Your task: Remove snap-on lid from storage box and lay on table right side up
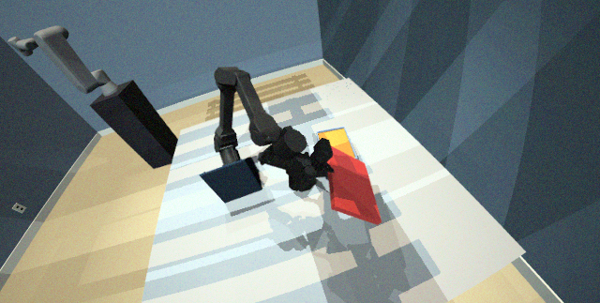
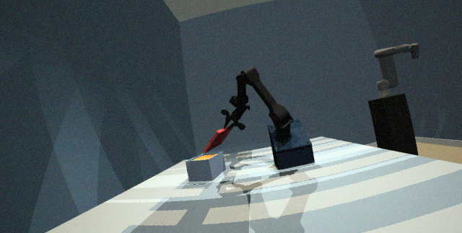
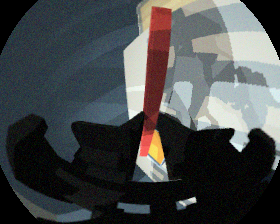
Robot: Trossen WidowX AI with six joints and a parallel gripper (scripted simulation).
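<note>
Right now the red lid is 60 mm ahead of my gripper tip, 20 mm to the right of it and 50 mm below it. Round my gripper tip: storage box (90 mm ahead, 220 mm to the left, 180 mm below).
</note>
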